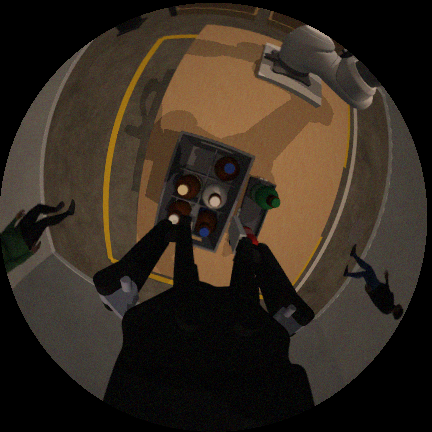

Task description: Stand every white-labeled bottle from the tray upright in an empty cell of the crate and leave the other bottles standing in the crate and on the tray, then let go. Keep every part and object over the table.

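Pixels of known places: gripper, between the fingertips: (213, 218); arm's base, origin of its link: (290, 66).
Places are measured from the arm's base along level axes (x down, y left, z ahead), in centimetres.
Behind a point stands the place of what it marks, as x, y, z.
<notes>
The grey crate (220, 145) @[-13.8, -25.5, 51.6] has several cells. Its far left cell is empty. A bottle with a pale body and white cap (214, 200) @[-13.2, -25.1, 65.0] stands in the middle right cell. A brown bottle with a cream cap (187, 186) @[-12.2, -32.3, 62.5] stands beside it in the middle left cell, with a pale band at its side. A brown bottle with a whitish cap (179, 209) @[-9.5, -34.6, 69.8] stands in the near left cell, partly behind a finger. My gripper (213, 218) @[-26.8, -25.2, 64.9] is partly open and empty, its fingertips above the near end of the crate and the tray (254, 215) @[2.6, -8.4, 72.0]. No white-labeled bottle can be made out on the tray.
Blue-capped brown bottles (226, 168) @[-13.2, -23.3, 56.8] (205, 222) @[-10.4, -26.6, 72.3] stand in the far right and near right cells. A green bottle (266, 196) @[-9.3, -10.2, 62.4] stands on the tray; a red object (250, 235) @[-5.5, -10.9, 76.9] is partly hidden by the right finger. The robot base plate (290, 85) @[0.0, -0.8, 13.8] is at the far right.
</notes>
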